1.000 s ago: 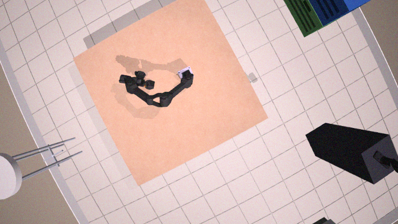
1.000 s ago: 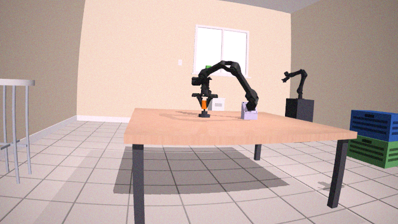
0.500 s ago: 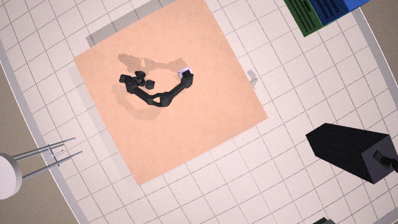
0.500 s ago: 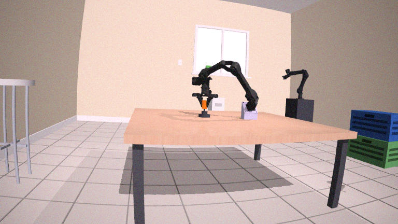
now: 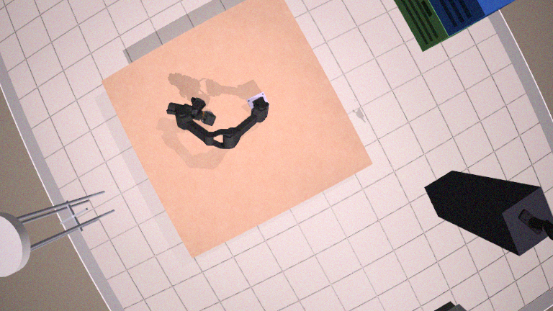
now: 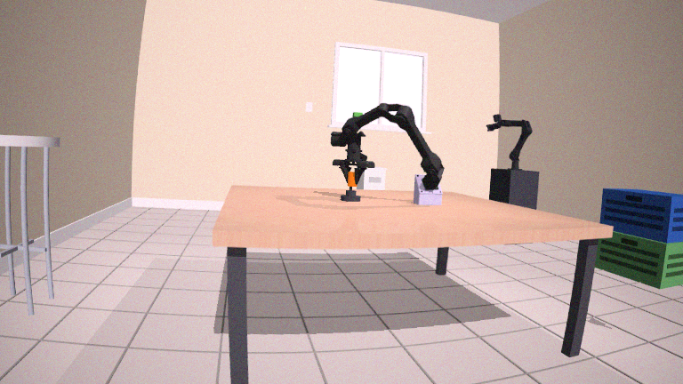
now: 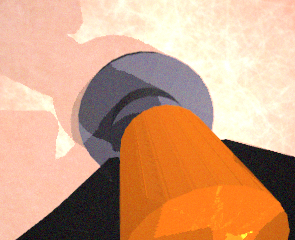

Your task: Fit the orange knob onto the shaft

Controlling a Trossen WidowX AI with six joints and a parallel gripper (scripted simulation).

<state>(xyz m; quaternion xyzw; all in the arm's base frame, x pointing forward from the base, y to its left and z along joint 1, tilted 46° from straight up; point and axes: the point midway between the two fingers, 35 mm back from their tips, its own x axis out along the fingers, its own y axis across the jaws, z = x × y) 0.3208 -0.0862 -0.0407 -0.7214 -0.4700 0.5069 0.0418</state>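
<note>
My gripper tip is 2 cm below the orange knob. From my gripper tip the other things lie so: round pedestal 4 cm below.
</note>
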